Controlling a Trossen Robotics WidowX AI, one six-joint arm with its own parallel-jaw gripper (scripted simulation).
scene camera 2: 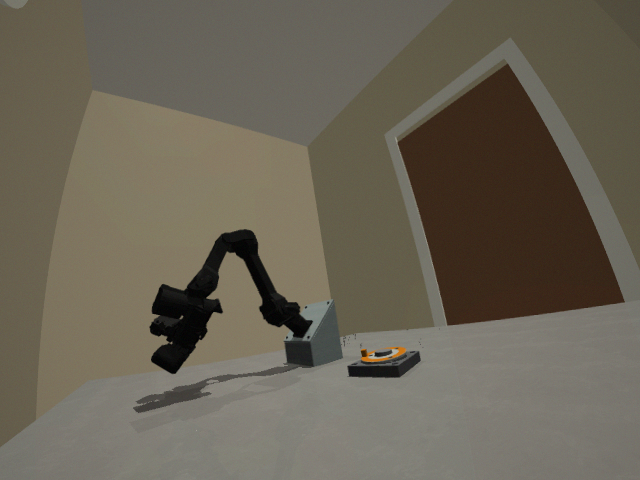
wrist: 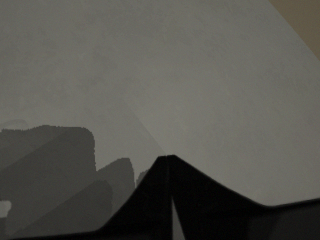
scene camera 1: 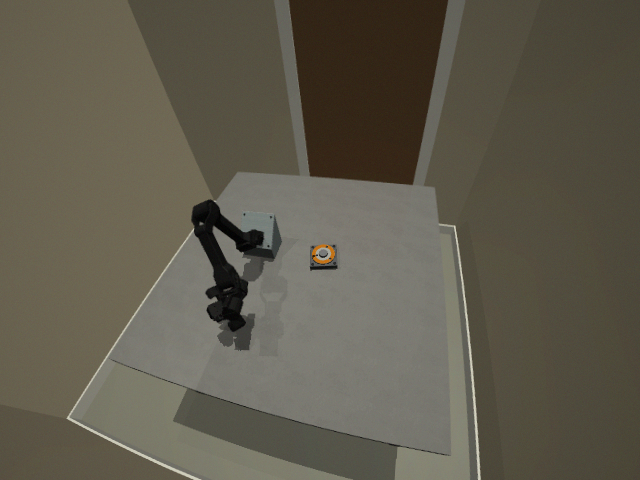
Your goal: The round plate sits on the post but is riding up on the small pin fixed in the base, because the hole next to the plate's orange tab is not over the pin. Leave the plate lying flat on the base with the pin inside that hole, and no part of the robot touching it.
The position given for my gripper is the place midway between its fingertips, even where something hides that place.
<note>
My gripper [scene camera 2: 170, 367] is shut, holding nothing. Further things: a square base [scene camera 2: 396, 368].
My gripper shows as well in the wrist view [wrist: 166, 163].
</note>
